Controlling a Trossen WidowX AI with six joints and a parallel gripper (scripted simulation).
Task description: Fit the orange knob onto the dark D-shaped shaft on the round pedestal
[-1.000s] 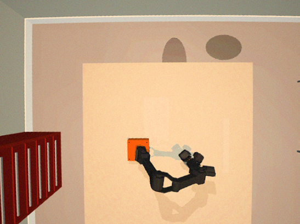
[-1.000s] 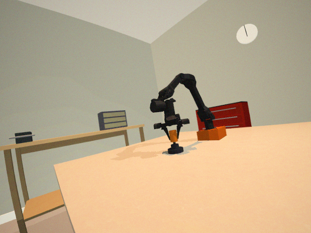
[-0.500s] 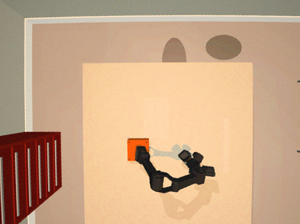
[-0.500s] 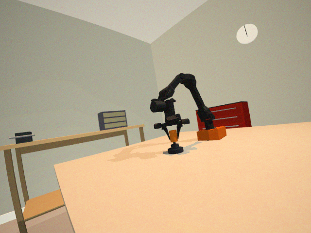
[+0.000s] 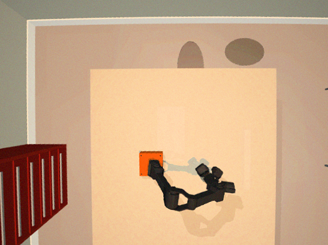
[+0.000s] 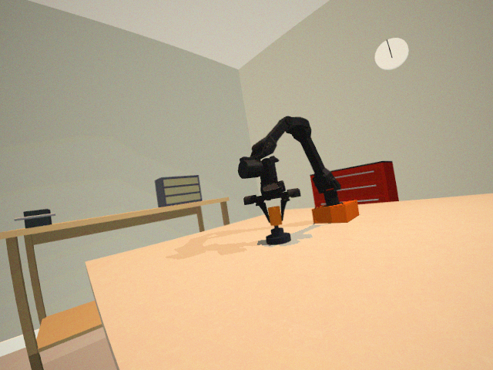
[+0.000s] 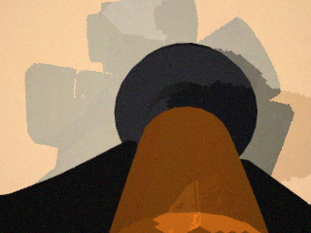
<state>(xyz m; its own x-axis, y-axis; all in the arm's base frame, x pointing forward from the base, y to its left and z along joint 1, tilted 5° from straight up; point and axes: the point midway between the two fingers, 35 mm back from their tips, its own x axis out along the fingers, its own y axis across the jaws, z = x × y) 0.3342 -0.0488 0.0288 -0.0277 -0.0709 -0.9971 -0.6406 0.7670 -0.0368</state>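
My gripper tip is 4 cm above the dark round pedestal. Also, from my gripper tip: orange knob: 2 cm above.
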